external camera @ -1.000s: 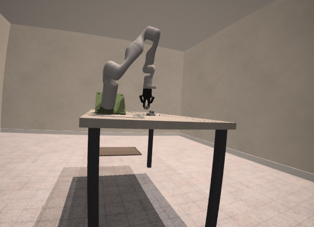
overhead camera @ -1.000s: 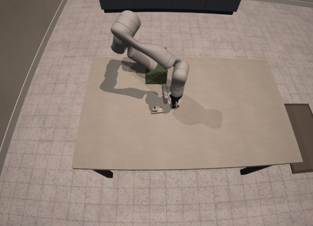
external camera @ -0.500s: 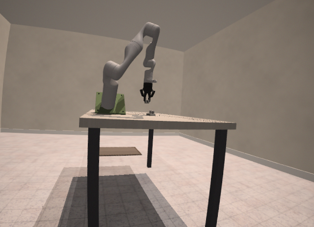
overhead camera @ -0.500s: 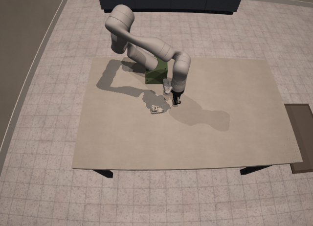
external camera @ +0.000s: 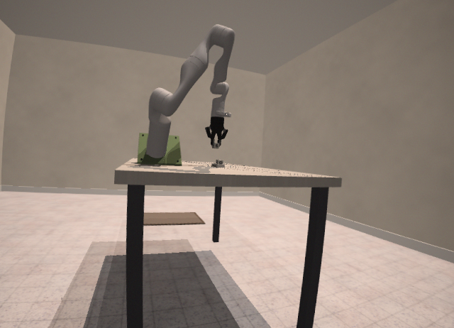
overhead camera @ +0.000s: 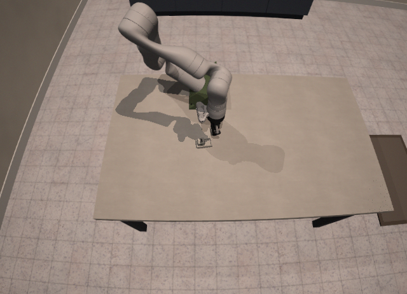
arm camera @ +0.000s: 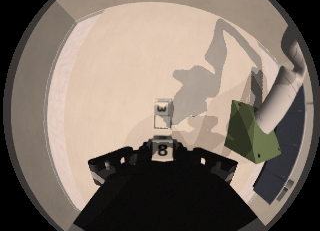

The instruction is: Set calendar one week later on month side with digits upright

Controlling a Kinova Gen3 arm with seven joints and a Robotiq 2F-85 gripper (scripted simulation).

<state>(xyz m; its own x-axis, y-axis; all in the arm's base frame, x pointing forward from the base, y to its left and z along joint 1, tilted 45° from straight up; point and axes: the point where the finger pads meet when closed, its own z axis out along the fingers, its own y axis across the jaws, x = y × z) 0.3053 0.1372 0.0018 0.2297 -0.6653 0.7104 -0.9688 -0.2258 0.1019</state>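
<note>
Now: hand 120 mm above the white tray, 40 mm to the left of it and 10 mm short of it.
</note>
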